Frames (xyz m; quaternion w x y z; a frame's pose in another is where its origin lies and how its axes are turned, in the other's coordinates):
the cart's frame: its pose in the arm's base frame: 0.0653 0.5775 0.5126 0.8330 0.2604 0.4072 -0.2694
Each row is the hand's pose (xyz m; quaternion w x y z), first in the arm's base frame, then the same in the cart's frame.
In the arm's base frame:
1: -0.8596 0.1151 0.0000 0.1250 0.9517 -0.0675 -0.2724
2: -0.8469 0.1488 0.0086 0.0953 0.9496 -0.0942 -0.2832
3: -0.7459 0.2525 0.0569 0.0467 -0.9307 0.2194 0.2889
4: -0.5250 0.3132 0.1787 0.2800 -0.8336 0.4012 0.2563
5: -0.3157 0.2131 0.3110 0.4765 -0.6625 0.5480 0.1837
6: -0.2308 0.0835 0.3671 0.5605 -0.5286 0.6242 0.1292
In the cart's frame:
1: 0.0451 -1.0537 -0.4687 0.3978 0.8892 0.0783 0.2119
2: 0.0368 -1.0192 -0.4793 0.3646 0.9069 0.0648 0.2010
3: 0.0255 -0.8675 -0.4670 0.1919 0.9641 0.0118 0.1829
4: 0.0270 -0.6518 -0.3229 0.1105 -0.9797 0.0624 -0.1550
5: 0.0519 -0.5571 -0.0744 0.3980 -0.8983 0.1318 -0.1311
6: 0.0811 -0.5822 0.0858 0.5486 -0.8071 0.1830 -0.1192

